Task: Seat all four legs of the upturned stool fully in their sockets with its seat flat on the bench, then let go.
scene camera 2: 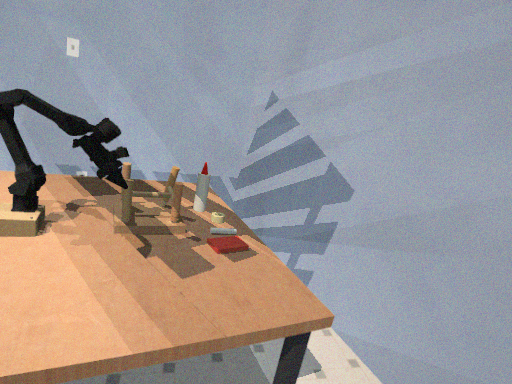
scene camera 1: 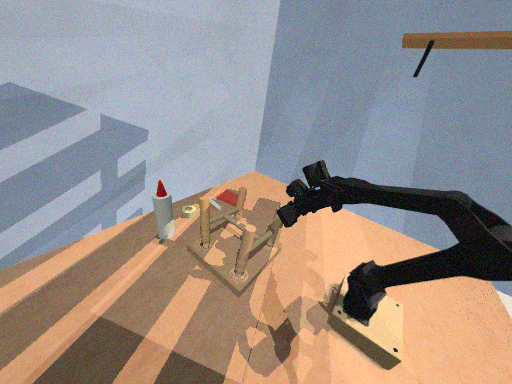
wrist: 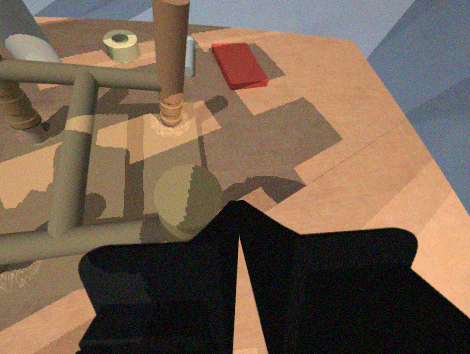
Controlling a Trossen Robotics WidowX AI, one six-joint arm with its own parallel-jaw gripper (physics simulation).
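Frame: origin at the arm's base, x ahead, y left, z up, level; millimetres.
Where they show: gripper, between the fingertips: (scene camera 2: 126, 188) (wrist: 236, 207); arm's base, origin of its link: (scene camera 2: 24, 208) (scene camera 1: 356, 308).
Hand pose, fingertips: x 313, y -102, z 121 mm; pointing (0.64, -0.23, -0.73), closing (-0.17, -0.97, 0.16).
Each offset is from my fingertips to the centre of the thing. "pt": to the spot under its first point.
The upturned stool's seat (scene camera 1: 215, 257) (scene camera 2: 150, 229) (wrist: 107, 172) lies on the bench, its legs pointing up and leaning, joined by rails. In scene camera 1 the left leg @(194 mm ahead, 207 mm left, 50 mm down) (scene camera 1: 205, 220), front leg @(pt 6 mm ahead, 225 mm left, 26 mm down) (scene camera 1: 245, 250) and back leg @(pt 176 mm ahead, 35 mm left, 22 mm down) (scene camera 1: 241, 200) stand apart from the gripper. In the wrist view a narrower part shows beneath the rings of the left leg (wrist: 17, 105); the far leg @(pt 171 mm ahead, 25 mm left, 27 mm down) (wrist: 171, 60) has its rings close to the seat. My gripper (scene camera 1: 286, 218) (scene camera 2: 126, 186) (wrist: 236, 207) is shut and empty, beside the top of the near leg @(pt 1 mm ahead, 49 mm left, 49 mm down) (scene camera 1: 275, 227) (scene camera 2: 127, 205) (wrist: 185, 200). That leg's foot is hidden in the wrist view; contact is unclear.
A glue bottle @(363 mm ahead, 255 mm left, 55 mm down) (scene camera 1: 164, 215) (scene camera 2: 201, 192), a tape roll @(409 mm ahead, 117 mm left, 160 mm down) (scene camera 1: 188, 211) (scene camera 2: 217, 217) (wrist: 121, 50), a pale stick @(387 mm ahead, 16 mm right, 164 mm down) (scene camera 1: 215, 203) (scene camera 2: 223, 231) (wrist: 190, 57) and a red block @(361 mm ahead, 127 mm right, 167 mm down) (scene camera 1: 228, 196) (scene camera 2: 227, 244) (wrist: 240, 65) lie beyond the stool. Shadows cross the bench.
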